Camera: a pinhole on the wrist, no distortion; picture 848 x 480 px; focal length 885.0 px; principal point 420.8 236.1 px. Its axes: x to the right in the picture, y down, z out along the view. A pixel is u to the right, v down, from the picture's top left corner.
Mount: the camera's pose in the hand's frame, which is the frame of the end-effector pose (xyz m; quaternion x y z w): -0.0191 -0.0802 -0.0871 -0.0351 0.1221 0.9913 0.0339
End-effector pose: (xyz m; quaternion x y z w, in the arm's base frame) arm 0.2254 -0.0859 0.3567 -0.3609 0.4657 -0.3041 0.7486
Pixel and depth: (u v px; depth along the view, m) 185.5 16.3 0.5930
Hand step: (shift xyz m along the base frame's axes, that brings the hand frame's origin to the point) 0.4917 0.1399 -0.0751
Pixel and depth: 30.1 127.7 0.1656
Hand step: 0.0821 -0.0301 0.0212
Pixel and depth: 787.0 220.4 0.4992
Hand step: 0.2567 0.3333 0.1857
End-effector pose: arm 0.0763 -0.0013 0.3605 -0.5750 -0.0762 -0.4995 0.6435
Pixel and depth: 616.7 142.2 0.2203
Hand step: 0.0161 0.1394 -0.0146
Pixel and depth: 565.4 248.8 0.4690
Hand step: 0.1353 0.3598 0.0132
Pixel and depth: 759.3 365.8 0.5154
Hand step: 0.0623 0.4810 -0.0238
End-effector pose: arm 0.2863 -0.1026 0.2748 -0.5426 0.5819 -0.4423 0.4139
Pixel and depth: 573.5 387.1 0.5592
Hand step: 0.4702 0.1249 -0.0955
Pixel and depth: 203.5 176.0 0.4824
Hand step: 0.3450 -0.0953 -0.1618
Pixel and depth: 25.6 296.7 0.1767
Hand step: 0.1003 -0.0547 0.0266
